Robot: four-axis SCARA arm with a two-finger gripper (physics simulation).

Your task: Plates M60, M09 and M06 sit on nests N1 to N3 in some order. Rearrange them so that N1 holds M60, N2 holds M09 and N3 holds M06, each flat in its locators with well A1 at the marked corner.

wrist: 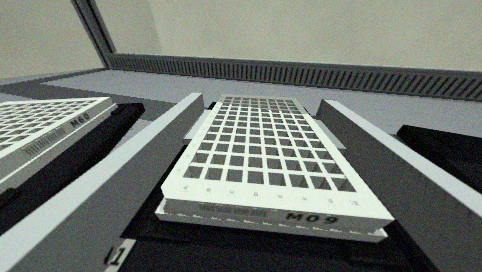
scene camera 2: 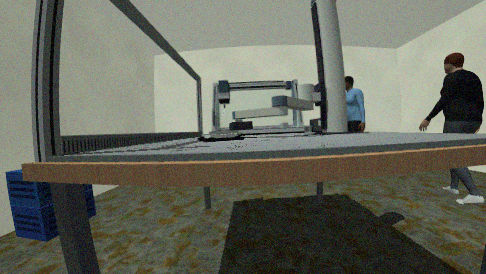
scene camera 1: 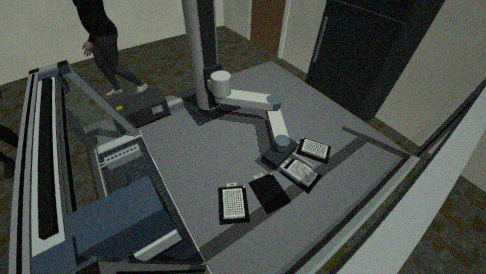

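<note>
I can see a plate M09 (wrist: 262,163), and my own gripper (wrist: 259,107) is visible to me as well.
</note>
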